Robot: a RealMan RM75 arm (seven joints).
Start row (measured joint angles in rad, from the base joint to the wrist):
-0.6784, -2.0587, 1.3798, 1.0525, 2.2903, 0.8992, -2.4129
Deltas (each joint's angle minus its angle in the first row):
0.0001, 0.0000, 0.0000, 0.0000, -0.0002, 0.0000, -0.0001
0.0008, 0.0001, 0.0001, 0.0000, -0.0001, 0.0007, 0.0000
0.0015, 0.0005, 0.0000, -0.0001, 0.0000, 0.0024, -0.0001
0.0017, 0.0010, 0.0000, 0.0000, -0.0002, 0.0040, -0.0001
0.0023, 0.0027, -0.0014, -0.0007, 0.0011, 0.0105, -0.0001
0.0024, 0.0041, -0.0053, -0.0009, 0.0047, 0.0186, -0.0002
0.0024, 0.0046, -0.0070, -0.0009, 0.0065, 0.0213, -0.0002
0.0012, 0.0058, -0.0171, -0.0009, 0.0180, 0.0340, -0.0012
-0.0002, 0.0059, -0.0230, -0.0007, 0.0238, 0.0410, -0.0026
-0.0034, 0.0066, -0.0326, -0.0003, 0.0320, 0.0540, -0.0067
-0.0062, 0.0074, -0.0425, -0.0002, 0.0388, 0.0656, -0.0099
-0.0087, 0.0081, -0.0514, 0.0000, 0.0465, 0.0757, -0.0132
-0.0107, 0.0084, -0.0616, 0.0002, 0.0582, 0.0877, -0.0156
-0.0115, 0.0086, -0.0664, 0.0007, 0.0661, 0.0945, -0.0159
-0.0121, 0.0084, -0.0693, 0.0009, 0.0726, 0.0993, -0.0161
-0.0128, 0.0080, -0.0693, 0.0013, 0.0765, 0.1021, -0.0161
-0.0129, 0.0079, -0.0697, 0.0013, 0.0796, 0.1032, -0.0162
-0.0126, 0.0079, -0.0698, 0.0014, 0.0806, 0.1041, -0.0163
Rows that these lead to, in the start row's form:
-0.6783, -2.0587, 1.3798, 1.0525, 2.2901, 0.8992, -2.4130
-0.6776, -2.0586, 1.3799, 1.0525, 2.2902, 0.8999, -2.4129
-0.6769, -2.0582, 1.3798, 1.0524, 2.2903, 0.9016, -2.4130
-0.6767, -2.0577, 1.3798, 1.0525, 2.2901, 0.9032, -2.4130
-0.6761, -2.0560, 1.3784, 1.0518, 2.2914, 0.9097, -2.4130
-0.6760, -2.0546, 1.3745, 1.0516, 2.2950, 0.9178, -2.4131
-0.6760, -2.0541, 1.3728, 1.0516, 2.2968, 0.9205, -2.4131
-0.6772, -2.0529, 1.3627, 1.0516, 2.3083, 0.9332, -2.4141
-0.6786, -2.0528, 1.3568, 1.0518, 2.3141, 0.9402, -2.4155
-0.6818, -2.0521, 1.3472, 1.0522, 2.3223, 0.9532, -2.4196
-0.6846, -2.0513, 1.3373, 1.0523, 2.3291, 0.9648, -2.4228
-0.6871, -2.0506, 1.3284, 1.0525, 2.3368, 0.9749, -2.4261
-0.6891, -2.0503, 1.3182, 1.0527, 2.3485, 0.9869, -2.4285
-0.6899, -2.0501, 1.3134, 1.0532, 2.3564, 0.9937, -2.4288
-0.6905, -2.0503, 1.3105, 1.0534, 2.3629, 0.9985, -2.4290
-0.6912, -2.0507, 1.3105, 1.0538, 2.3668, 1.0013, -2.4290
-0.6913, -2.0508, 1.3101, 1.0538, 2.3699, 1.0024, -2.4291
-0.6910, -2.0508, 1.3100, 1.0539, 2.3709, 1.0033, -2.4292

